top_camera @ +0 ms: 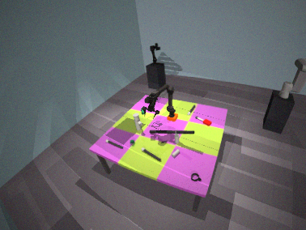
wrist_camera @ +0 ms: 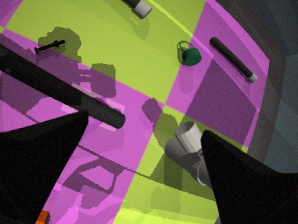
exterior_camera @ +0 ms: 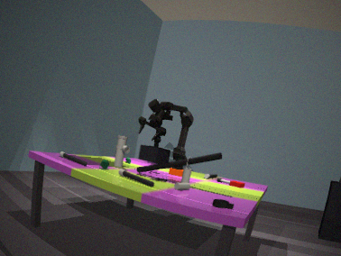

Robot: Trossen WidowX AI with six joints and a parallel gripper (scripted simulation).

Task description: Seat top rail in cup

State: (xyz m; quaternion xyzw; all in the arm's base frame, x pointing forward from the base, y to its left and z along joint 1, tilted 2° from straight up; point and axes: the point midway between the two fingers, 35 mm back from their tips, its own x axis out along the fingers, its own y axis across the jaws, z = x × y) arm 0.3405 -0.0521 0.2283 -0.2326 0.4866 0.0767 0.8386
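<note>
Right now the grey rail-end cup is 130 mm to the right of my gripper tip, 100 mm below it and 20 mm ahead of it. From my gripper tip the other things lie so: short grey post 310 mm to the left, 120 mm below, 30 mm behind; then green object 240 mm ahead, 210 mm below, 70 mm to the right; then white cylinder 390 mm to the left, 210 mm below, 120 mm ahead.
</note>
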